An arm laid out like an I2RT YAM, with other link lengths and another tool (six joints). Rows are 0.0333 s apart.
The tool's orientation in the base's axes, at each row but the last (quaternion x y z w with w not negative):
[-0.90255 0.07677 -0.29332 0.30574]
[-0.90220 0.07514 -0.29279 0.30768]
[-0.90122 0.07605 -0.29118 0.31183]
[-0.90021 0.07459 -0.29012 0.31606]
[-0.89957 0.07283 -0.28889 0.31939]
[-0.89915 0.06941 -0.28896 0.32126]
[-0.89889 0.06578 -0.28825 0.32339]
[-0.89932 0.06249 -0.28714 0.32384]
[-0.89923 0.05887 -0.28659 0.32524]
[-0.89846 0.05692 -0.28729 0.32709]
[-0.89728 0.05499 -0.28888 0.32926]
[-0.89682 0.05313 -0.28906 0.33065]
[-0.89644 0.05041 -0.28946 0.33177]
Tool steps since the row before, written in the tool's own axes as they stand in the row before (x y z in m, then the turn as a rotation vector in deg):
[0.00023 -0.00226 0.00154 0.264 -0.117 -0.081]
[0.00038 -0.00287 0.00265 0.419 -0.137 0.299]
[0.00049 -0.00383 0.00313 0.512 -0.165 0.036]
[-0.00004 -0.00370 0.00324 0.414 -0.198 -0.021]
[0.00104 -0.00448 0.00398 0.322 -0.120 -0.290]
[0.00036 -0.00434 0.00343 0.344 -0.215 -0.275]
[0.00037 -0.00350 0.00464 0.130 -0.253 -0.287]
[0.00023 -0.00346 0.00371 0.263 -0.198 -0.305]
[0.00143 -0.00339 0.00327 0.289 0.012 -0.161]
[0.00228 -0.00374 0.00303 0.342 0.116 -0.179]
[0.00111 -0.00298 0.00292 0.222 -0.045 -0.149]
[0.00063 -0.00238 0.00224 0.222 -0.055 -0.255]
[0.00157 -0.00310 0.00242 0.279 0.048 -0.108]
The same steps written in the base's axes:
[0.00098 0.00252 0.00047 0.164 -0.031 0.249]
[0.00171 0.00353 0.00021 0.508 0.130 0.093]
[0.00202 0.00451 0.00057 0.433 -0.014 0.322]
[0.00163 0.00464 0.00020 0.318 0.014 0.331]
[0.00287 0.00531 0.00075 0.094 -0.162 0.409]
[0.00197 0.00513 0.00070 0.115 -0.086 0.469]
[0.00267 0.00515 -0.00055 -0.071 0.002 0.398]
[0.00200 0.00467 -0.00007 0.033 -0.090 0.438]
[0.00272 0.00403 0.00074 0.151 -0.183 0.231]
[0.00325 0.00394 0.00153 0.194 -0.289 0.203]
[0.00226 0.00363 0.00059 0.097 -0.112 0.227]
[0.00153 0.00293 0.00041 0.037 -0.164 0.298]
[0.00232 0.00333 0.00121 0.176 -0.177 0.172]

